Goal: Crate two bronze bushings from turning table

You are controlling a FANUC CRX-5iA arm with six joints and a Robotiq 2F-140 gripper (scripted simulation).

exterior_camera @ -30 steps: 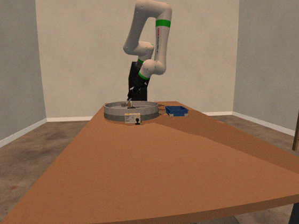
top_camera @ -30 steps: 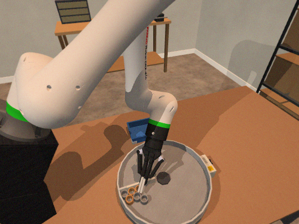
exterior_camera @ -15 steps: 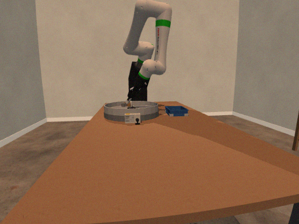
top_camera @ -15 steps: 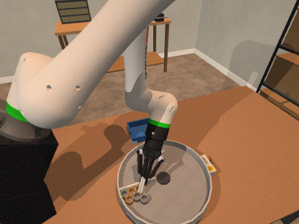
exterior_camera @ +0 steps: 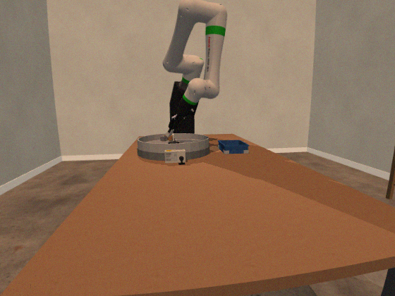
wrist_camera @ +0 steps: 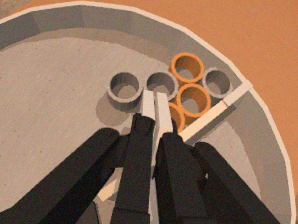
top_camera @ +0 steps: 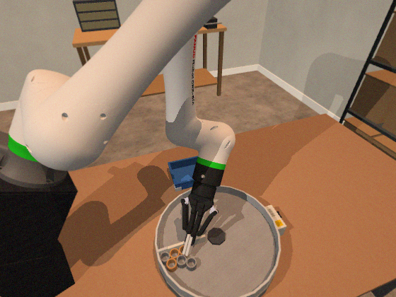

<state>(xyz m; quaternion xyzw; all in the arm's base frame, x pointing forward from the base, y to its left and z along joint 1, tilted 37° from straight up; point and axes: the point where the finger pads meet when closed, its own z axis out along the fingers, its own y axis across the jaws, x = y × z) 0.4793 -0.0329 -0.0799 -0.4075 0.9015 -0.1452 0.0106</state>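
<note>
The blue crate is 40 cm to the left of my hand, 8 cm below it and 2 cm ahead of it. From my hand the other things lie so: turning table (10 cm ahead, 5 cm to the left, 5 cm below).
</note>
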